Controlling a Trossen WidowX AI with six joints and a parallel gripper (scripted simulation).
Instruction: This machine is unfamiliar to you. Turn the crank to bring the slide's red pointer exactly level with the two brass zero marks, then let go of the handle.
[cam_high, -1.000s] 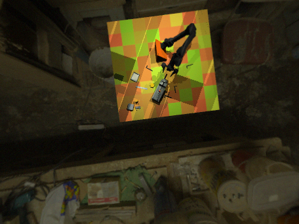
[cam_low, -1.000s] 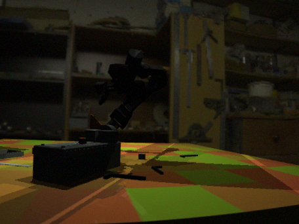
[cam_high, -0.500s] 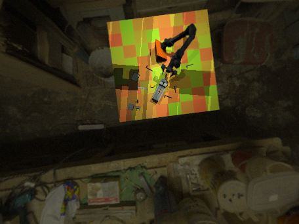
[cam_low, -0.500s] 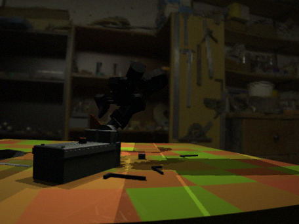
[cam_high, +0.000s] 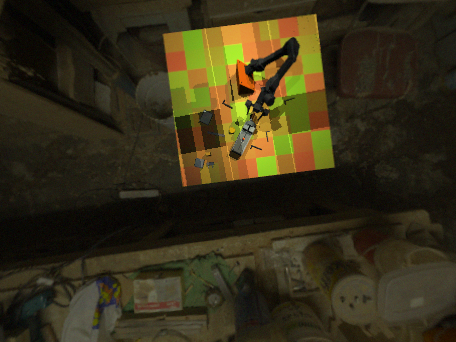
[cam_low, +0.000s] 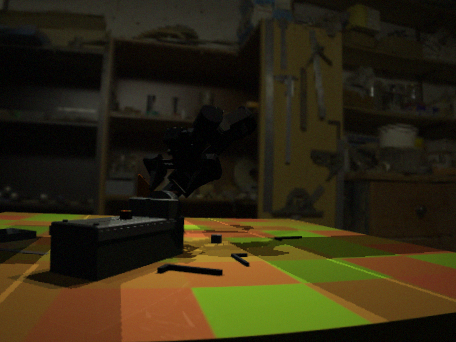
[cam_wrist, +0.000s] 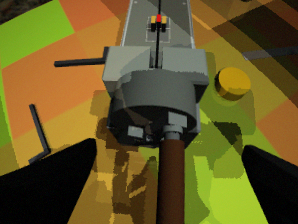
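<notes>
Now: the brown crank handle 20 mm behind my gripper tip, 10 mm to the left of it and 10 mm below it. Also, from my gripper tip: yellow disc (160 mm to the right, 120 mm below, 50 mm ahead); then red pointer (150 mm ahead, 80 mm to the right, 40 mm below); then small cube (130 mm to the left, 110 mm below, 90 mm behind).
</notes>
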